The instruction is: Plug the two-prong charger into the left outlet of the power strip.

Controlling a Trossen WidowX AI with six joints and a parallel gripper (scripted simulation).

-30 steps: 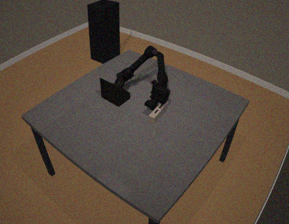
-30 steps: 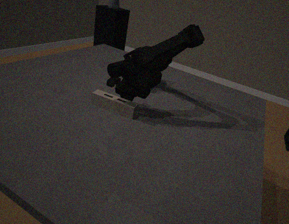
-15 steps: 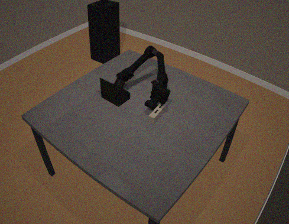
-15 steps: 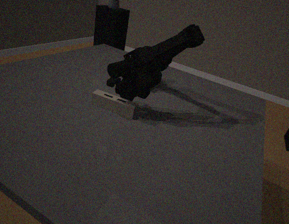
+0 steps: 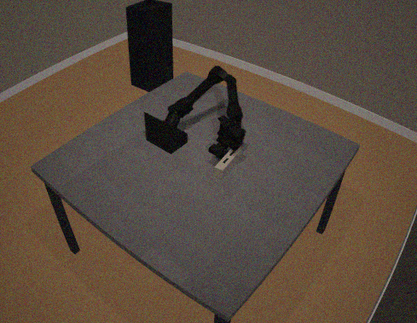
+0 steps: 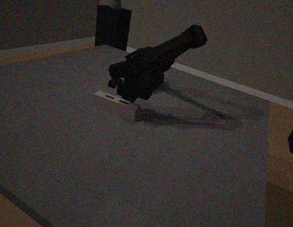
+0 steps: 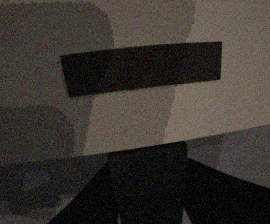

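Right now the dark charger is 2 cm ahead of my gripper tip and 1 cm above it.
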